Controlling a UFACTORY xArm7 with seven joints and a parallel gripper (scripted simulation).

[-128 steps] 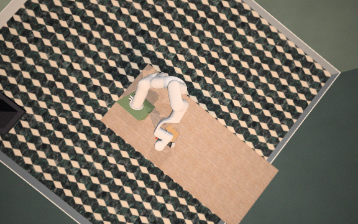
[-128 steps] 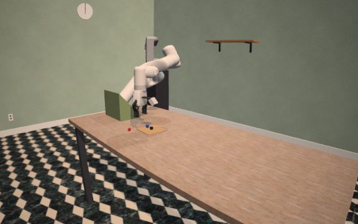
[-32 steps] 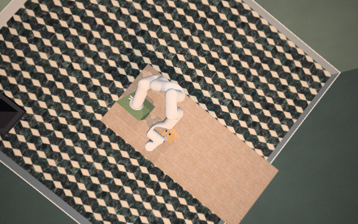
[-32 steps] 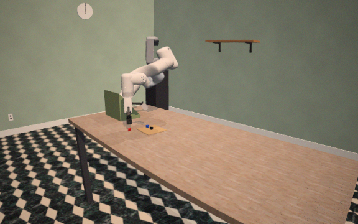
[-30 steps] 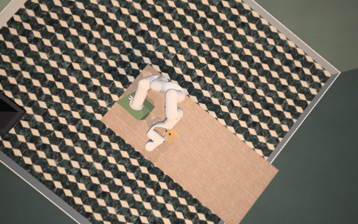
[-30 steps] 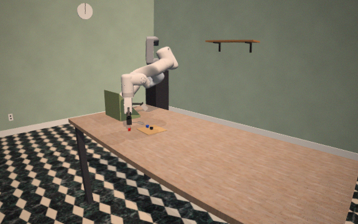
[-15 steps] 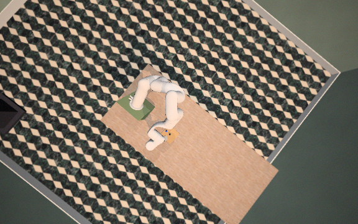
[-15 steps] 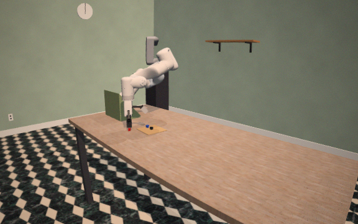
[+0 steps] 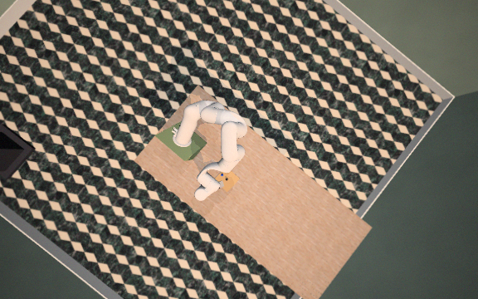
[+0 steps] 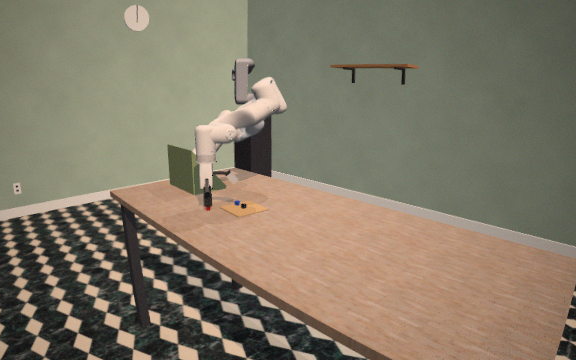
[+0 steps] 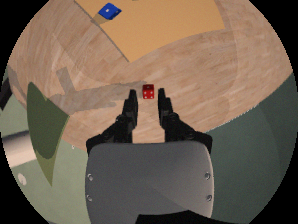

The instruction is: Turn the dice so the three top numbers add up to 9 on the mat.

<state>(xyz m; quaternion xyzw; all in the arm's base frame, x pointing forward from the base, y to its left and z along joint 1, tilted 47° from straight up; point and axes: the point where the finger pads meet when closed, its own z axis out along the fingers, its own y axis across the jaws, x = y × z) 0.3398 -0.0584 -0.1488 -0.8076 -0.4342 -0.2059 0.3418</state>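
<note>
Now: the red die 30 mm below my hand. Round my hand: black die (110 mm to the left, 80 mm ahead, 30 mm below); blue die (120 mm to the left, 40 mm ahead, 30 mm below); tan mat (110 mm to the left, 80 mm ahead, 40 mm below).
</note>
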